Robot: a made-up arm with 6 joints. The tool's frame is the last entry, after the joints. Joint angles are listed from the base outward.
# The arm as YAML. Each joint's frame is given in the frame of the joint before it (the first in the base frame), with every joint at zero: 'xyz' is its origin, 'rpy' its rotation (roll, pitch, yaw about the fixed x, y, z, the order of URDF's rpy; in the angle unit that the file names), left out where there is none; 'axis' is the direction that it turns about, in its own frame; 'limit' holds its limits. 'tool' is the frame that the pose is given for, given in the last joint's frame.
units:
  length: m
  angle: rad
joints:
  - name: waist
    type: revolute
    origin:
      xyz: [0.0, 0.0, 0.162]
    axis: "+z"
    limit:
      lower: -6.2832
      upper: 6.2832
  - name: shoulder
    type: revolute
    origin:
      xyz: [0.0, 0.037, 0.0]
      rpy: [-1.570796, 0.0, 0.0]
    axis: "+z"
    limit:
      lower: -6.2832
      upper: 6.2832
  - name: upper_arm
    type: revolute
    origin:
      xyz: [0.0, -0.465, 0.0]
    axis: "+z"
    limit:
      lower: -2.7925
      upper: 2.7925
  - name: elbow
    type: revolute
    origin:
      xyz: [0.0, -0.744, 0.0]
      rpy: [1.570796, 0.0, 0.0]
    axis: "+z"
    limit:
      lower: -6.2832
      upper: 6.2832
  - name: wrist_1
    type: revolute
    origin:
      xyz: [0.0, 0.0, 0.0]
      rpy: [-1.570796, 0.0, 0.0]
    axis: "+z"
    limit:
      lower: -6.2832
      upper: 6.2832
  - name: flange
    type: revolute
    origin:
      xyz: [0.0, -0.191, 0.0]
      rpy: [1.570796, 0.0, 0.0]
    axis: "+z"
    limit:
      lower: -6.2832
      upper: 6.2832
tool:
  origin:
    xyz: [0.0, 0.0, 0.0]
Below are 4 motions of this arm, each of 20 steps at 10 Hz.
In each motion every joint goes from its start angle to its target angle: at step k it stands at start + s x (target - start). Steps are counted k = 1, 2, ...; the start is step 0. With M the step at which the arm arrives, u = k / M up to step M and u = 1 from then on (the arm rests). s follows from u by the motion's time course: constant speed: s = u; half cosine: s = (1 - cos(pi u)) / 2; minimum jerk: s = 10 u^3 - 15 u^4 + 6 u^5.
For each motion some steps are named. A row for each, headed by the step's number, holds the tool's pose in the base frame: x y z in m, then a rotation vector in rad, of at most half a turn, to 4 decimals.
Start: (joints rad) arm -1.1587 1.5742 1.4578 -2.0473 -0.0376 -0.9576
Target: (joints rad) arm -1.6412 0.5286 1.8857 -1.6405 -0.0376 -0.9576
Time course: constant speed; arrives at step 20
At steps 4, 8, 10, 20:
4: 0.2490 -0.6219 -0.6532 2.2611 -2.0423 0.3167
8: 0.2058 -0.7224 -0.5274 2.0157 -2.1704 0.4729
10: 0.1762 -0.7629 -0.4622 1.8888 -2.2216 0.5476
20: -0.0161 -0.8567 -0.1351 1.2399 -2.3494 0.8851

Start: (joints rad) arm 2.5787 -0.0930 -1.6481 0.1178 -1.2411 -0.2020
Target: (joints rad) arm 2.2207 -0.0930 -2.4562 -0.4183 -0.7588 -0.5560
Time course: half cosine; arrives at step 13
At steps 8, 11, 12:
8: 0.3590 -0.4801 -0.0515 2.9975 -0.3121 -0.2420
11: 0.2209 -0.4204 -0.1553 3.0165 -0.1041 -0.4191
12: 0.1993 -0.4069 -0.1696 3.0227 -0.0667 -0.4436

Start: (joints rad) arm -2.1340 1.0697 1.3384 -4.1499 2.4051 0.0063
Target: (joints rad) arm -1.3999 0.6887 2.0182 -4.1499 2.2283 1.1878
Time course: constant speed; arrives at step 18
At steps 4, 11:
4: -0.1809 -0.8132 -0.0142 0.7723 0.2414 2.1299
11: 0.0729 -0.7465 -0.0125 1.0097 -0.0278 2.8259

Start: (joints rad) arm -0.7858 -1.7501 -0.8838 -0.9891 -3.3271 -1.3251
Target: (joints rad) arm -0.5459 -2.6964 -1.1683 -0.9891 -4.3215 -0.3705
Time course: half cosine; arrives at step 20
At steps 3, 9, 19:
3: -0.5114 0.4974 -0.4389 0.2783 0.2639 -1.0884
9: -0.3766 0.2381 -0.6798 0.3496 -0.5129 -0.5955
19: 0.0826 -0.1794 -0.8258 0.1049 -1.6238 0.4149

